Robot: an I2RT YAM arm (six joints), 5 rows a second.
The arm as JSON. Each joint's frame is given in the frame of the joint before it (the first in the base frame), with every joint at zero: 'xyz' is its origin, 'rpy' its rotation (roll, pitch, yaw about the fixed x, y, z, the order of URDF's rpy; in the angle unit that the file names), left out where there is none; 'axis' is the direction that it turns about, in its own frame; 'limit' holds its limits. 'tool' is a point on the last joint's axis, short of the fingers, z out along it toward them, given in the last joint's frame.
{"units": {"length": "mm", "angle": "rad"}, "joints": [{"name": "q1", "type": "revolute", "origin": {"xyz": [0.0, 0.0, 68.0], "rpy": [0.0, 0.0, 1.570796]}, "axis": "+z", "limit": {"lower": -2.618, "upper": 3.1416}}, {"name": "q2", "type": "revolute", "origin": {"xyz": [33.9, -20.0, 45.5], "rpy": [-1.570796, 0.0, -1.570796]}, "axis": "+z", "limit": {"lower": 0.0, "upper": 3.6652}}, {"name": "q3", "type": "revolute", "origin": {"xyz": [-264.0, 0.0, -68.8], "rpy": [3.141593, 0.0, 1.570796]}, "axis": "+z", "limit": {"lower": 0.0, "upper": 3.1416}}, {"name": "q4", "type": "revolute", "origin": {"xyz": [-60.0, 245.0, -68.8]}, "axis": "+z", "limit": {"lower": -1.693, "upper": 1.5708}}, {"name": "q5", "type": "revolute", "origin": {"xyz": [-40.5, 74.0, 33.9], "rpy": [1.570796, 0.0, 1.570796]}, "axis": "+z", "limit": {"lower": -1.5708, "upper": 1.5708}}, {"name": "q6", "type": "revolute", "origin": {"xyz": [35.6, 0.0, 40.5], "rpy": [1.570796, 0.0, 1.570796]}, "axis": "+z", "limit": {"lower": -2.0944, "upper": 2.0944}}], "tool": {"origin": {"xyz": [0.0, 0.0, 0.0], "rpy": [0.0, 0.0, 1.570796]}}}
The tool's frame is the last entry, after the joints.
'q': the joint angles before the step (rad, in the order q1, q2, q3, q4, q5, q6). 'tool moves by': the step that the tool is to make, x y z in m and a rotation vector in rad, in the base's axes. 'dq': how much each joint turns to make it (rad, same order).
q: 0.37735 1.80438 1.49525 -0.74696 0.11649 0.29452
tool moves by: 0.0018 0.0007 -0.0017 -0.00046 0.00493 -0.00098
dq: -0.00010 0.00958 0.00626 -0.00160 -0.00078 0.00145
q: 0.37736 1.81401 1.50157 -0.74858 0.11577 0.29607
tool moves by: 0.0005 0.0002 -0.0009 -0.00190 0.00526 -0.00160
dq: 0.00006 0.00435 0.00309 -0.00451 0.00066 0.00155
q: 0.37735 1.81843 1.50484 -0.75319 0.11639 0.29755
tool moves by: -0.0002 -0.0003 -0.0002 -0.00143 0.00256 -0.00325
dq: -0.00037 0.00006 -0.00007 -0.00304 0.00173 0.00235
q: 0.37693 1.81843 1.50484 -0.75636 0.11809 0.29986
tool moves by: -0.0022 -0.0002 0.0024 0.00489 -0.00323 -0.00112
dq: 0.00146 -0.01035 -0.00430 -0.00170 -0.00170 0.00390
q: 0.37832 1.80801 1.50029 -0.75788 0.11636 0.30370
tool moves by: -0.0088 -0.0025 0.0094 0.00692 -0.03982 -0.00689
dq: 0.00363 -0.05050 -0.03296 0.02140 0.01249 0.00495
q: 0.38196 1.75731 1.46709 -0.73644 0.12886 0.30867
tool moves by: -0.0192 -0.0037 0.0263 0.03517 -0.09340 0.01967
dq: 0.01008 -0.10956 -0.04478 0.03620 -0.00315 -0.00952
